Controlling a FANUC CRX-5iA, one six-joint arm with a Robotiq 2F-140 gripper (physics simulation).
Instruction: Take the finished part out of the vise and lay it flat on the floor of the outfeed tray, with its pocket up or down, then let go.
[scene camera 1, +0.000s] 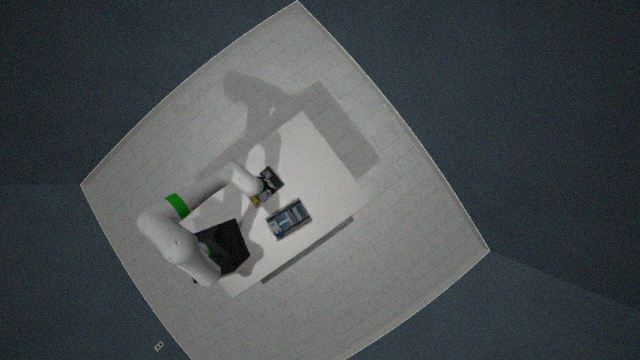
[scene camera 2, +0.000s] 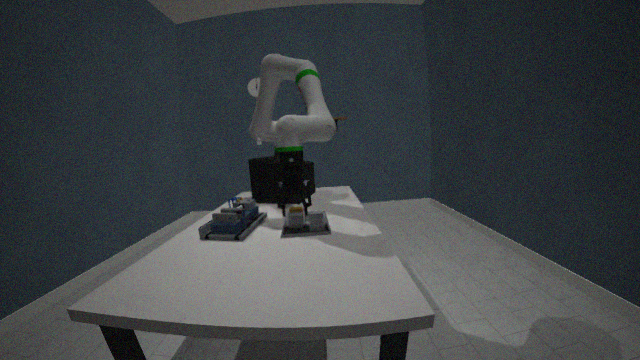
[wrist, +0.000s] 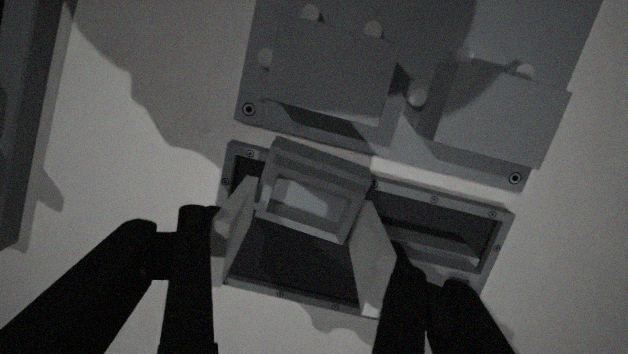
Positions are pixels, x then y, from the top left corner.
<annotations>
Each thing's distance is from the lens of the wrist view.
my gripper (wrist: 304, 211): 21 cm
grey plate (wrist: 552, 44): 25 cm
</annotations>
